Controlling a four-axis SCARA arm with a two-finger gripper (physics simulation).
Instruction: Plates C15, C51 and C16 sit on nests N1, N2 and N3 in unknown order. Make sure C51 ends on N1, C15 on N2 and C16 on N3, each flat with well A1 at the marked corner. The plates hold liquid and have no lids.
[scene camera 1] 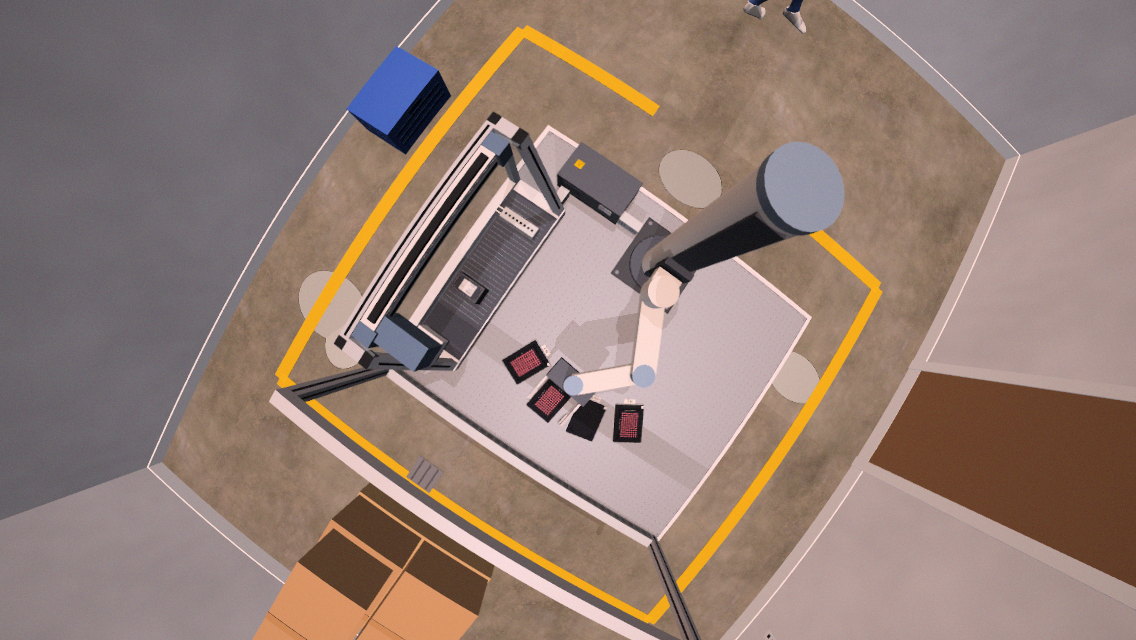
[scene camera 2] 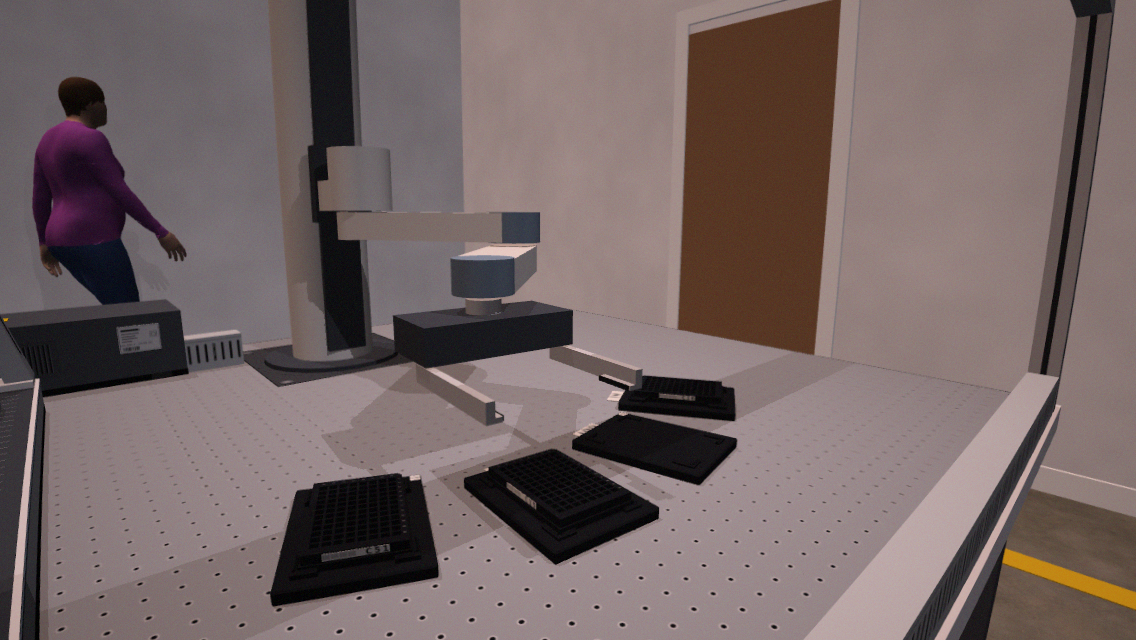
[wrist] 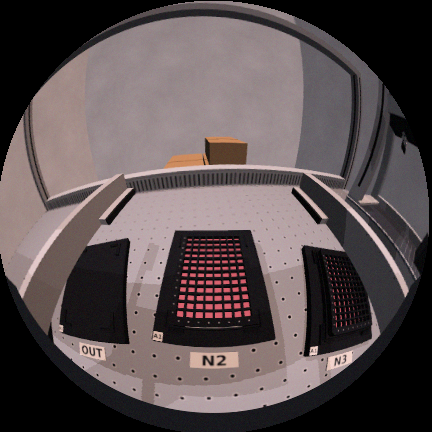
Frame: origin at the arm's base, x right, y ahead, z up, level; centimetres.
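Seen in the pictures: gripper, fingertip midpoint: (scene camera 1: 544, 411) (scene camera 2: 571, 394) (wrist: 213, 177); arm's base, origin of the base link: (scene camera 2: 334, 361).
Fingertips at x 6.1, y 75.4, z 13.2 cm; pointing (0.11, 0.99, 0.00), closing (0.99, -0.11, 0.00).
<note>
Offsets run from my fingertips to a thing's top centre. "*": to the spot under its first point. Level surfaces: height alone.
My gripper (scene camera 2: 565, 397) (wrist: 213, 177) is open and empty, above and partly in front of nest N2 @(dx -0.3, dy -2.4, dz -10.3 cm) (scene camera 2: 556, 550) (wrist: 215, 339). The plate on N2 @(dx -0.3, dy -2.4, dz -9.3 cm) (scene camera 1: 548, 399) (scene camera 2: 556, 481) (wrist: 214, 277) lies flat between the finger lines in the wrist view, with red liquid; its code is unreadable. Plate C51 @(dx +16.6, dy -9.7, dz -9.3 cm) (scene camera 1: 525, 361) (scene camera 2: 359, 512) (wrist: 347, 292) lies flat on nest N3 @(dx +16.6, dy -9.7, dz -10.1 cm) (scene camera 2: 357, 585) (wrist: 313, 305). A third plate @(dx -34.1, dy -12.4, dz -9.3 cm) (scene camera 1: 628, 422) (scene camera 2: 681, 388) lies on nest N1 @(dx -34.1, dy -12.4, dz -10.1 cm) (scene camera 2: 675, 411); its code is unreadable. A1 tags show at the near-left corners of N2 and N3; well A1 on the plates cannot be made out.
The empty OUT nest @(dx -17.9, dy -4.1, dz -10.3 cm) (scene camera 1: 586, 421) (scene camera 2: 655, 446) (wrist: 97, 295) stands between N1 and N2. A slotted instrument deck @(dz -7.0 cm) (scene camera 1: 494, 254) with a gantry and a dark grey box @(* dx +33.2, dy -85.7, dz -0.4 cm) (scene camera 1: 599, 182) stand on the table. A raised rail (scene camera 2: 953, 508) (wrist: 225, 177) runs along one table edge.
</note>
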